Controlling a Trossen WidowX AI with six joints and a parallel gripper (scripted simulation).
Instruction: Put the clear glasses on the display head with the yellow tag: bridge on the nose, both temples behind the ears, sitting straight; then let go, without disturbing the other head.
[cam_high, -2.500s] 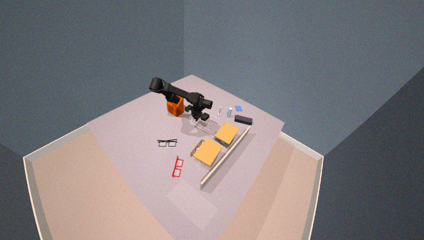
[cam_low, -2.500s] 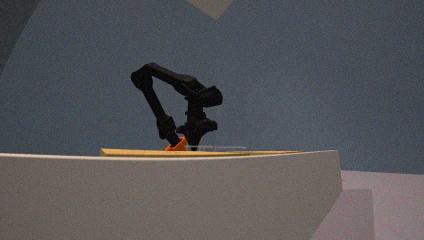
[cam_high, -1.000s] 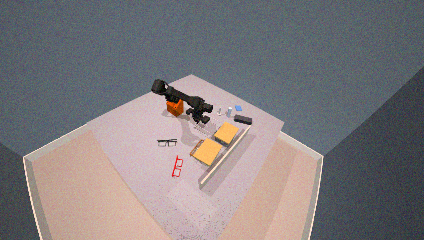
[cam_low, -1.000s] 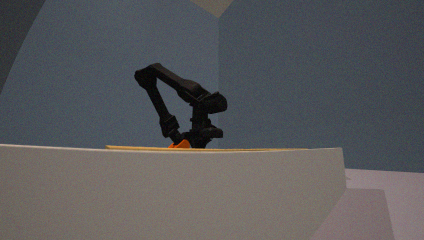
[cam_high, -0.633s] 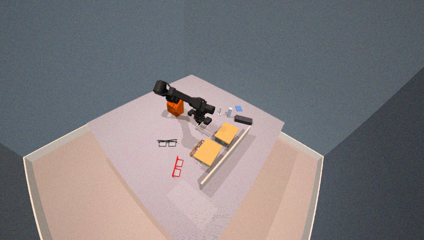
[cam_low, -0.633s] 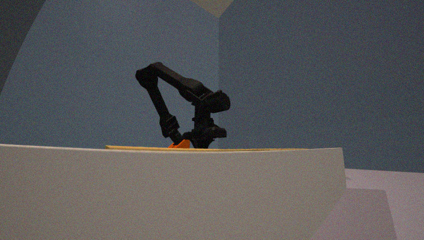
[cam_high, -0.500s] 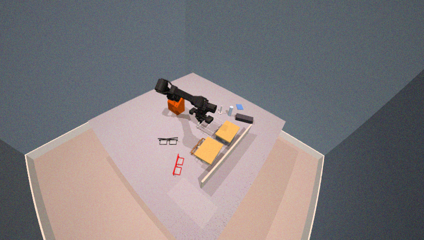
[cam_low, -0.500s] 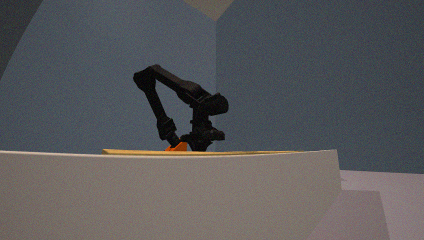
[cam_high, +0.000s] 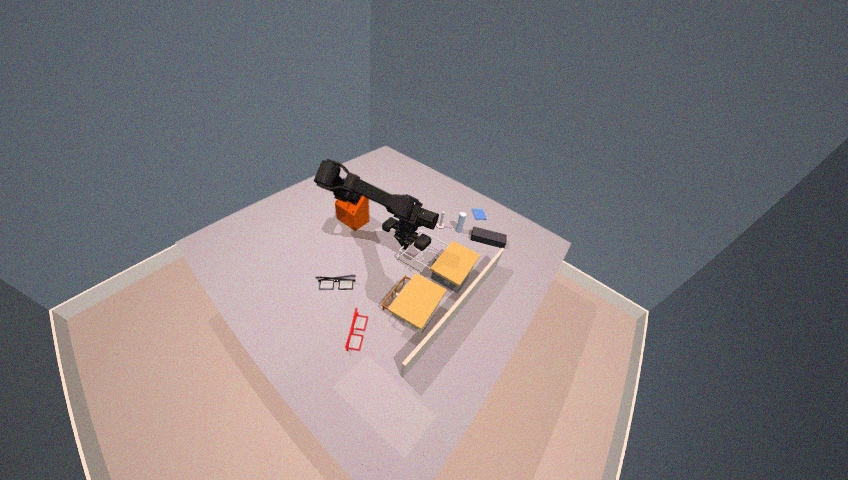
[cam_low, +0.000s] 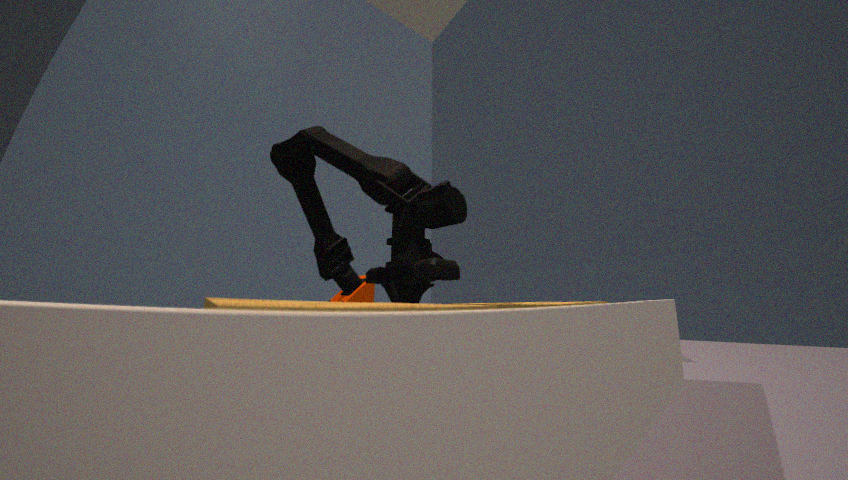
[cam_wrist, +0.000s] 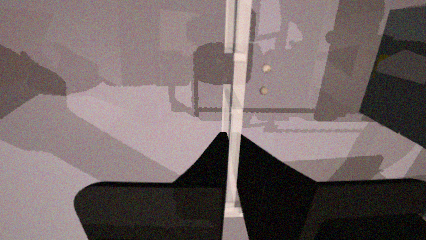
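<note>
Now: the grey display head 17 cm ahead of my gripper tip, 5 cm to the left of it and 1 cm below it. From my gripper tip the other things lie so: long low wall (30 cm ahead, 7 cm to the right, 1 cm below); small stand (28 cm to the left, 4 cm below); black box (21 cm ahead, 35 cm to the left, 5 cm below).
</note>
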